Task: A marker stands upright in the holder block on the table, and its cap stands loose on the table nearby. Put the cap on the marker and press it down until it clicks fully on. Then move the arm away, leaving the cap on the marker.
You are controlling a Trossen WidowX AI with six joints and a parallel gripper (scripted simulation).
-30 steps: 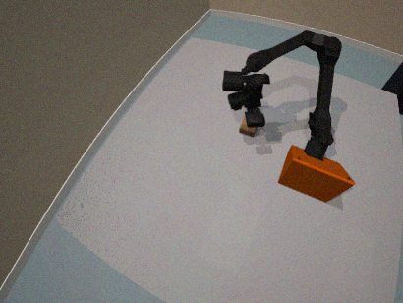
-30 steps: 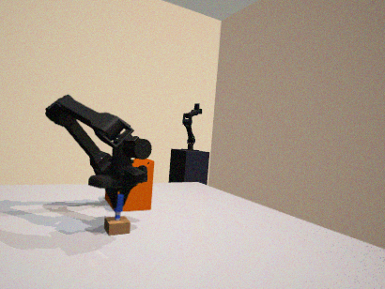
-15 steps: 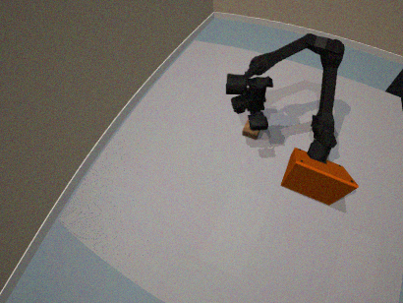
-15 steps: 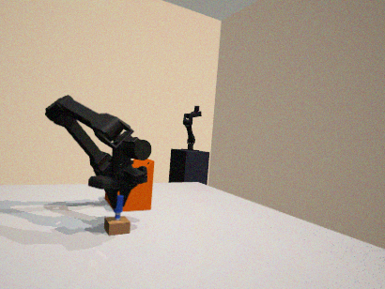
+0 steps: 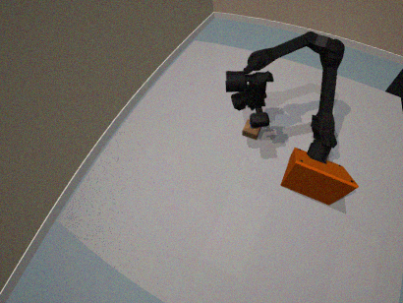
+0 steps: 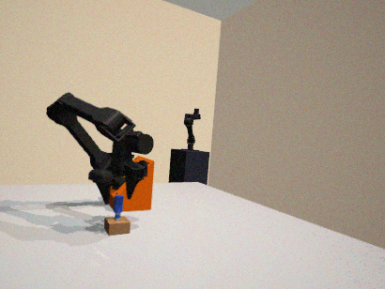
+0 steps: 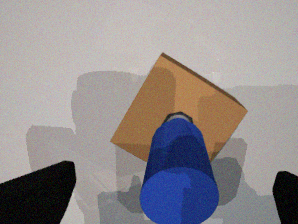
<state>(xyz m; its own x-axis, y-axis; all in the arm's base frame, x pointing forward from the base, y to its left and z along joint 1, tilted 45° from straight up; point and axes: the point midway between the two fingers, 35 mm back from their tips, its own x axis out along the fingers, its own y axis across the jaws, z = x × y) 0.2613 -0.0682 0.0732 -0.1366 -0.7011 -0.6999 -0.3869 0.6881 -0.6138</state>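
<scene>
Now: gripper tip 10 mm above the blue cap. Round my gripper tip: holder block: 70 mm below.
</scene>
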